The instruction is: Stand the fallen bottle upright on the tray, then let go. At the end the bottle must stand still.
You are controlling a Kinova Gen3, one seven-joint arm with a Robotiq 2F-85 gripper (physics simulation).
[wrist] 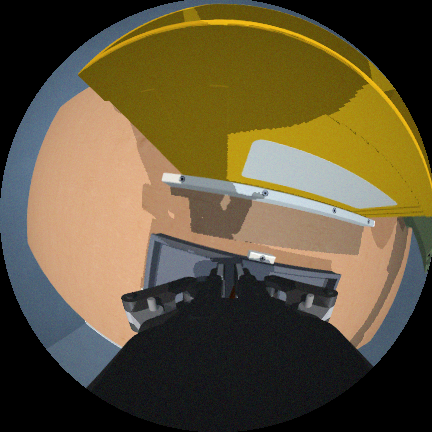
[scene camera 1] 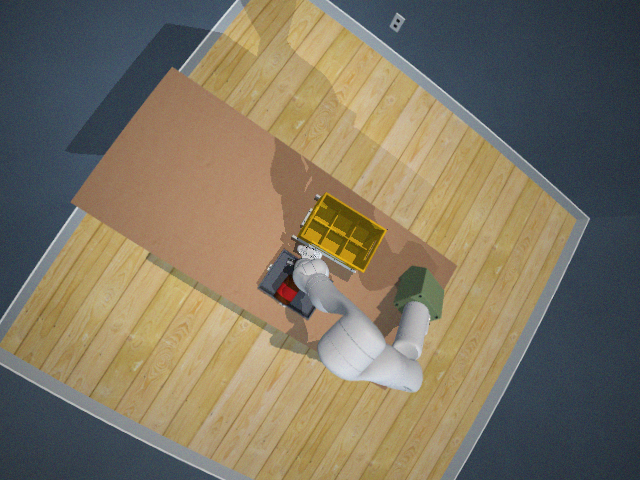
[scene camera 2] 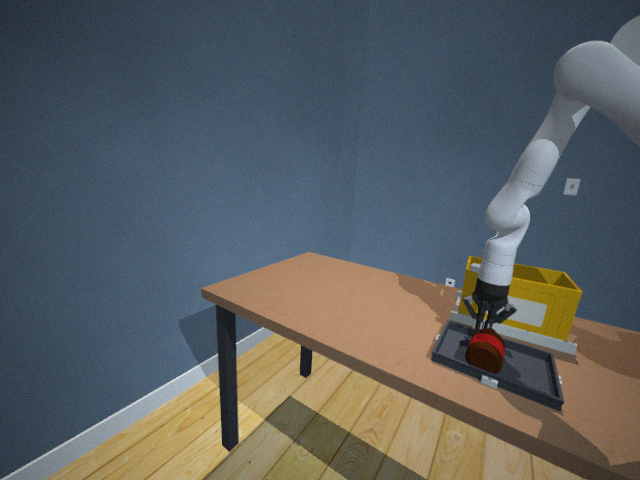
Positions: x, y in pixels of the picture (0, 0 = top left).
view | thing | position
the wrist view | my gripper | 229, 272
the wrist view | yellow divided bin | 239, 98
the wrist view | dark grey tray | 168, 258
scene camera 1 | yellow divided bin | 333, 227
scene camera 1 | dark grey tray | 279, 271
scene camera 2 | my gripper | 481, 333
